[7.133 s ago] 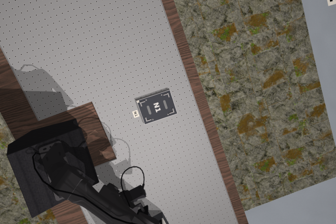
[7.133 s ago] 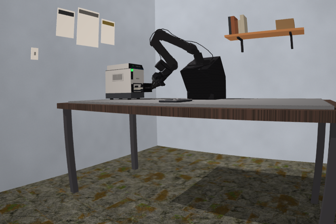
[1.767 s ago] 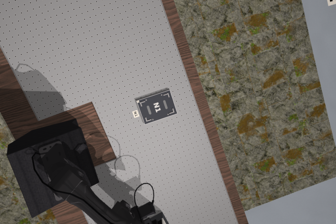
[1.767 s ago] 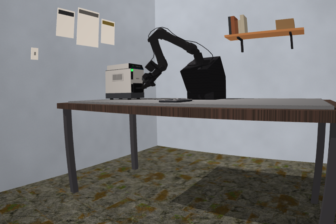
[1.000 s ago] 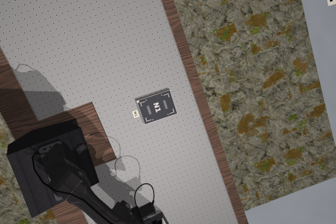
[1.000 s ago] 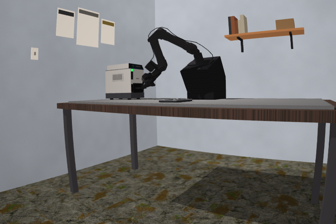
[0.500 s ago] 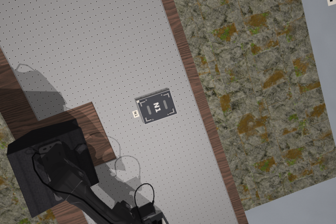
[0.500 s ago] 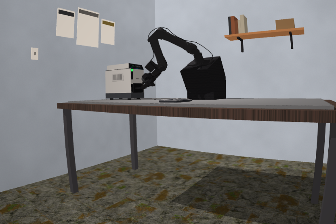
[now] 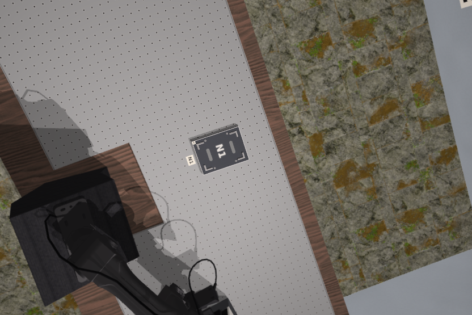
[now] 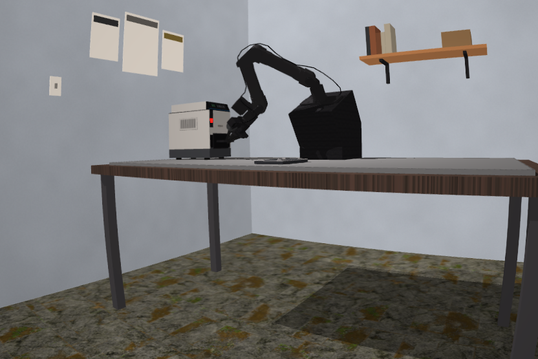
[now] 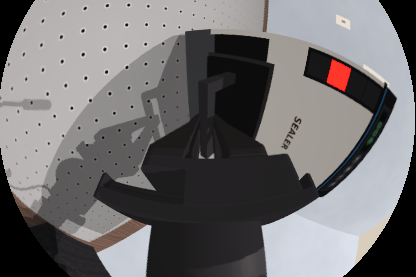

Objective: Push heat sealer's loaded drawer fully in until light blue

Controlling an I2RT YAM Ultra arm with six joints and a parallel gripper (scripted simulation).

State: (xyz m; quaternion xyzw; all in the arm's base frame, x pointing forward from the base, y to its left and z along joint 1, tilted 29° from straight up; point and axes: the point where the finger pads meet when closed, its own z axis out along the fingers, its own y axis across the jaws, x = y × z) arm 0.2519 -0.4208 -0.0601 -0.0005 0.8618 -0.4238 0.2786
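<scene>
My hand is 10 cm to the left of the sealer drawer, 2 cm short of it and 1 cm above it. Round my hand: label tag (49 cm to the left, 9 cm below, 9 cm ahead).
</scene>
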